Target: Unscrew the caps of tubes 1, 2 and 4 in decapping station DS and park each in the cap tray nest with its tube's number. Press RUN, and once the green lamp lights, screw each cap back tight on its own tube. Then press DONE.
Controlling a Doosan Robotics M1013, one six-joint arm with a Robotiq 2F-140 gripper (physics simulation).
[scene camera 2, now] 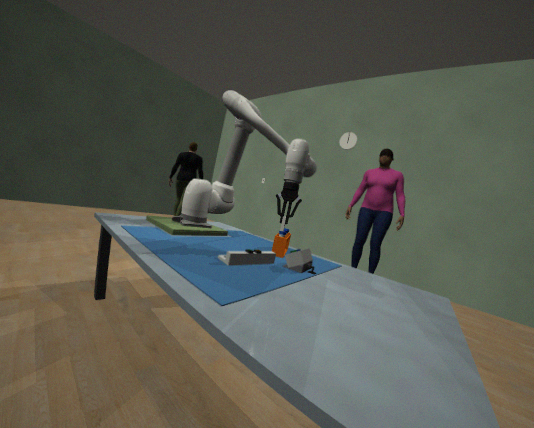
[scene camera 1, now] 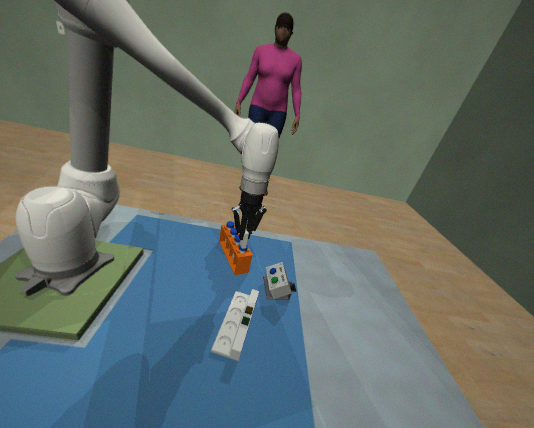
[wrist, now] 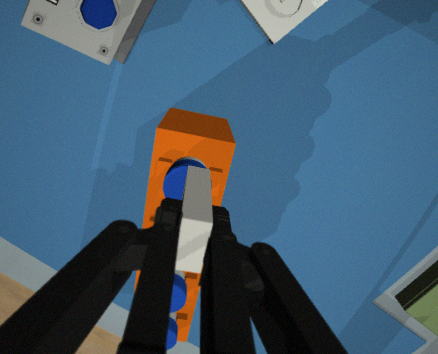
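Where they show: gripper, fingertip midpoint: (scene camera 2: 281, 230) (scene camera 1: 242, 246) (wrist: 195, 187); arm's base at its link origin: (scene camera 2: 192, 223) (scene camera 1: 69, 267).
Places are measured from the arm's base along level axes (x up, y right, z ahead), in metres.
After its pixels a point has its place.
Observation:
The orange decapping station (scene camera 1: 236, 260) {x -0.002, y -0.269, z 0.489 m} (scene camera 2: 281, 245) {x 0.031, y -0.236, z 0.537 m} (wrist: 222, 154) {x 0.069, y -0.224, z 0.505 m} stands on the blue mat (scene camera 1: 159, 297) {x -0.026, y -0.017, z 0.309 m} and holds a row of tubes, all with blue caps on. My gripper (scene camera 1: 245, 242) {x 0.097, y -0.249, z 0.507 m} (scene camera 2: 282, 227) {x 0.097, y -0.249, z 0.507 m} (wrist: 195, 187) {x 0.097, y -0.249, z 0.507 m} is shut with nothing between its fingers. Its tips hang just over the blue cap (scene camera 1: 243, 249) {x 0.090, y -0.238, z 0.514 m} (wrist: 172, 182) {x 0.095, y -0.259, z 0.519 m} at the station's end nearest the button box. Two more caps (wrist: 180, 293) {x 0.095, y -0.322, z 0.440 m} (wrist: 171, 331) {x 0.095, y -0.360, z 0.411 m} show behind the fingers in the wrist view. The white cap tray (scene camera 1: 238, 346) {x 0.019, y 0.077, z 0.611 m} (scene camera 2: 246, 257) {x 0.003, y 0.017, z 0.620 m} (wrist: 284, 21) {x -0.015, y -0.110, z 0.547 m} lies in front with its nests empty.
A grey button box (scene camera 1: 280, 289) {x 0.030, y -0.159, z 0.689 m} (scene camera 2: 299, 259) {x 0.024, y -0.168, z 0.715 m} (wrist: 80, 33) {x 0.038, y -0.251, z 0.644 m} with a blue button (scene camera 1: 272, 270) {x 0.043, y -0.227, z 0.643 m} (wrist: 98, 10) {x 0.044, y -0.228, z 0.644 m} and a green button (scene camera 1: 274, 279) {x 0.044, y -0.184, z 0.659 m} sits right of the station. Two dark lamps (scene camera 1: 247, 315) {x 0.019, y -0.024, z 0.607 m} sit on the tray's rail. A person in pink (scene camera 1: 274, 72) (scene camera 2: 377, 208) stands behind the table; another person (scene camera 2: 186, 170) is far left.

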